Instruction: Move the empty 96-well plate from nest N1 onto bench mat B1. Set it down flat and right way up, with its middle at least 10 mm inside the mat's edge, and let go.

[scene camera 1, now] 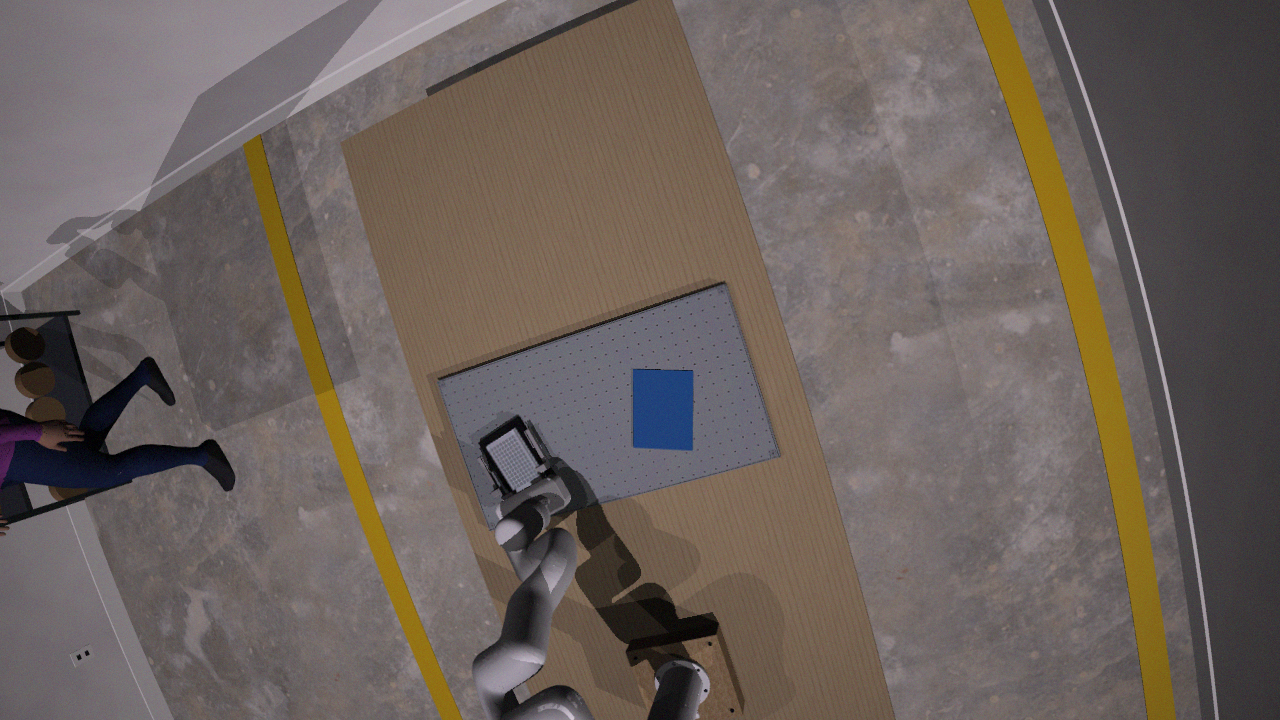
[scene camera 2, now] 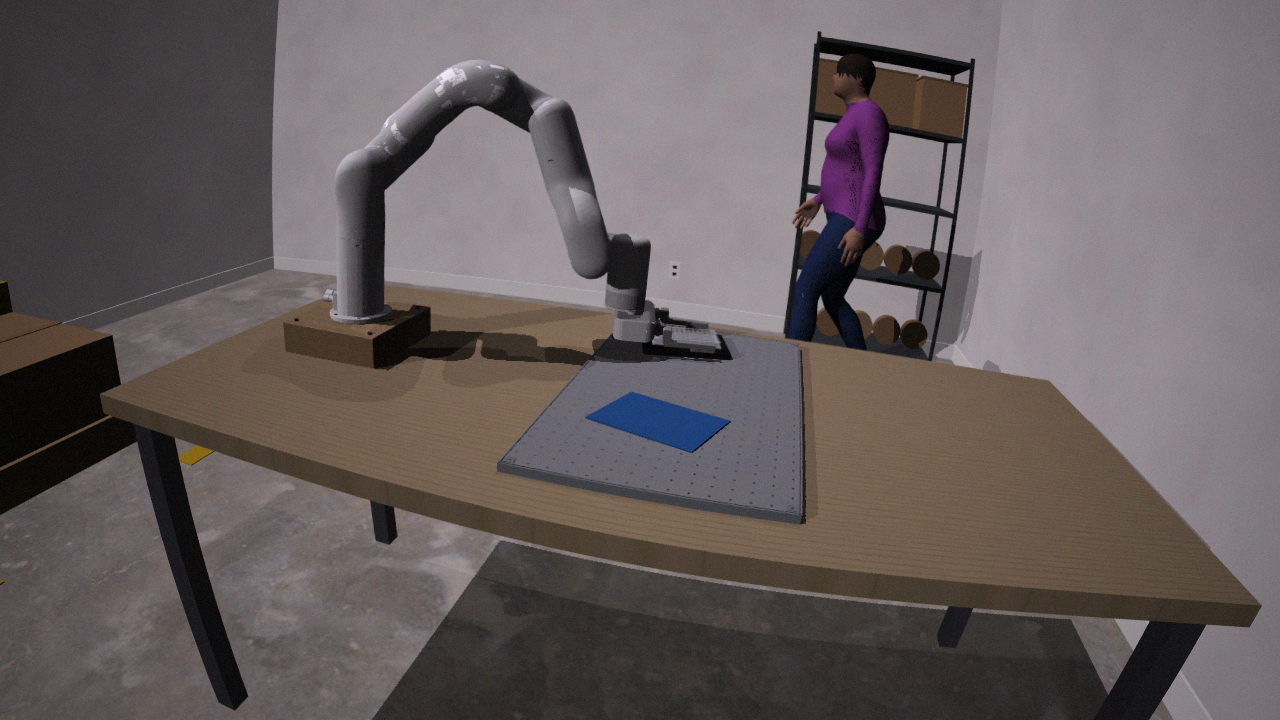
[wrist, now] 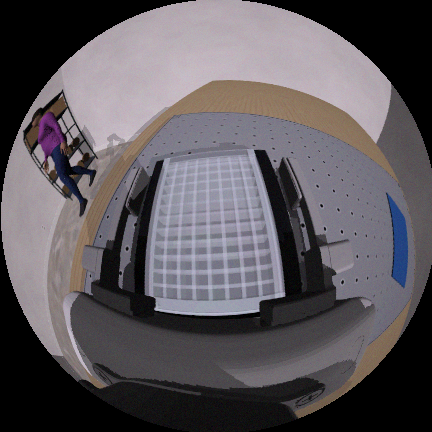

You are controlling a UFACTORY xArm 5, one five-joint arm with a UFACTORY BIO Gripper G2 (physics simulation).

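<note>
The pale 96-well plate lies flat, wells up, in the black nest N1 at one end of the grey perforated board. My gripper is open around the plate and nest, low over the board. In the wrist view one finger stands at each long side, with a visible gap to the nest's black walls. The blue bench mat B1 lies flat on the board, apart from the nest, with no object on it.
The grey board lies on the wooden table. The arm's wooden base block stands at the table's far left in scene view 2. A person stands by a shelf rack beyond the table.
</note>
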